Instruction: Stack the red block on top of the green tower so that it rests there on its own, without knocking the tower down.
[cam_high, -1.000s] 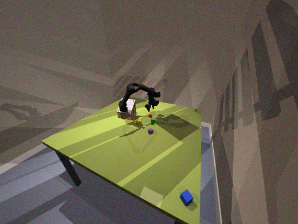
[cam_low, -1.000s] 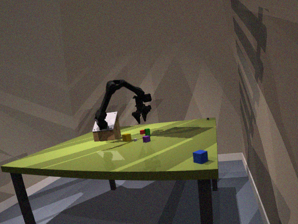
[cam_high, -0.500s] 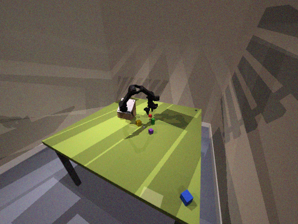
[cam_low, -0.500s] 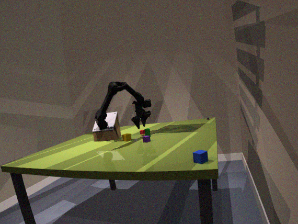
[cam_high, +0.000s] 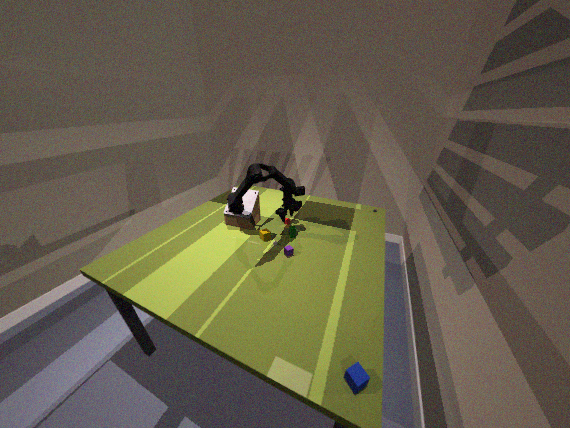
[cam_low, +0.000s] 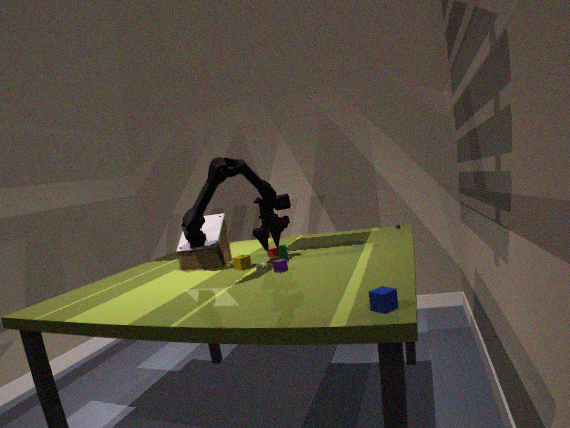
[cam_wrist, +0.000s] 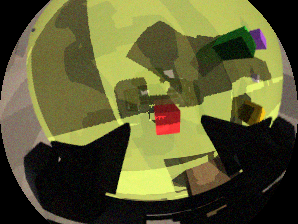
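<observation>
Now: gripper tip 20 mm above the red block. Also, from my gripper tip: tiny white piece 240 mm to the right, 20 mm below, 10 mm behind; purple block 290 mm to the right, 80 mm ahead, 10 mm below; yellow block 200 mm to the right, 80 mm behind, 10 mm below.
</observation>
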